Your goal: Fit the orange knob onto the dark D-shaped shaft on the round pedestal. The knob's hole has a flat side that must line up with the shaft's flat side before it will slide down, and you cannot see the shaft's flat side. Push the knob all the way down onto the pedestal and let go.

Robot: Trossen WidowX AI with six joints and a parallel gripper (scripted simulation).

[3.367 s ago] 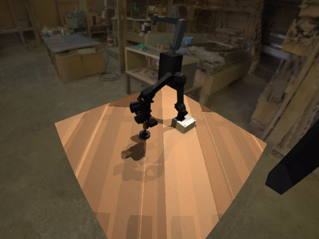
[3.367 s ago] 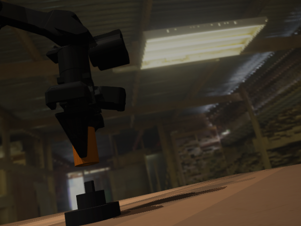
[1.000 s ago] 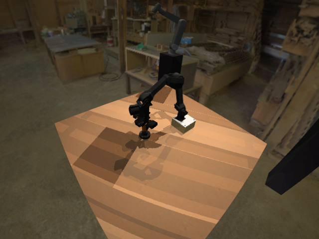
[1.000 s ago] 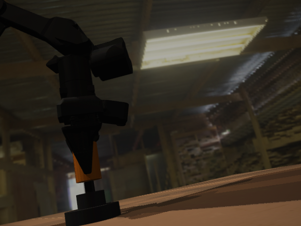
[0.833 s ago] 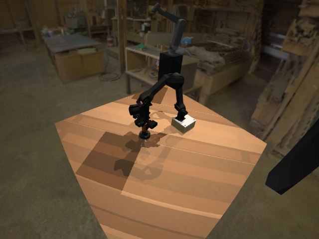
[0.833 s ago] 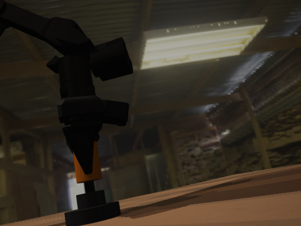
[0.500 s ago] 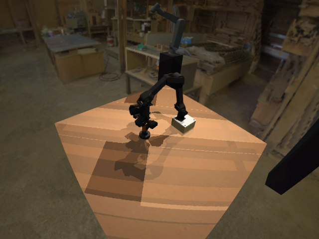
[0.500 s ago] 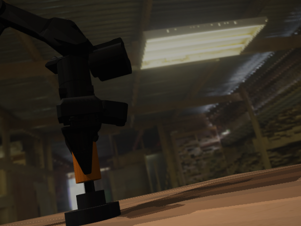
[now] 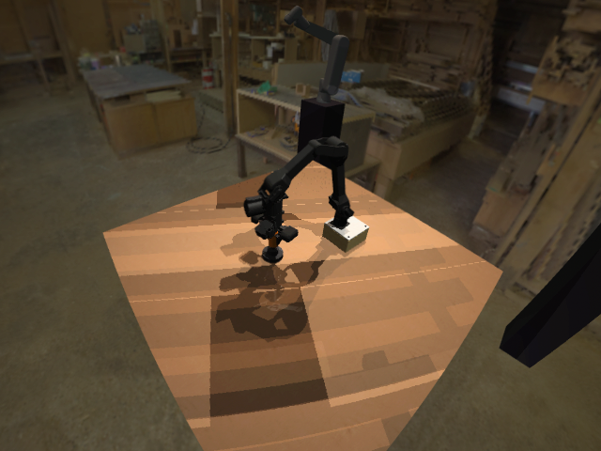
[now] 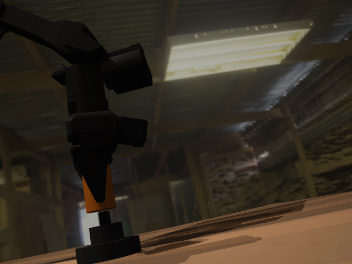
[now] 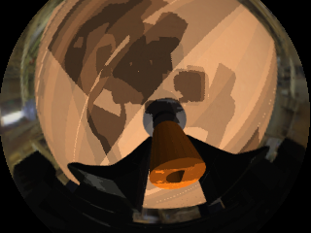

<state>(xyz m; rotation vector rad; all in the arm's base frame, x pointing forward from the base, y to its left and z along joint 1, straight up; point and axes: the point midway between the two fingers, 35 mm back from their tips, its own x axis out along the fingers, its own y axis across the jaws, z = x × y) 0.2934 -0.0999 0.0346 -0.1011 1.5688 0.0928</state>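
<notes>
Right now my gripper tip is 4 cm above the pedestal. The rest, counted from my gripper tip: orange knob: 2 cm above.
</notes>
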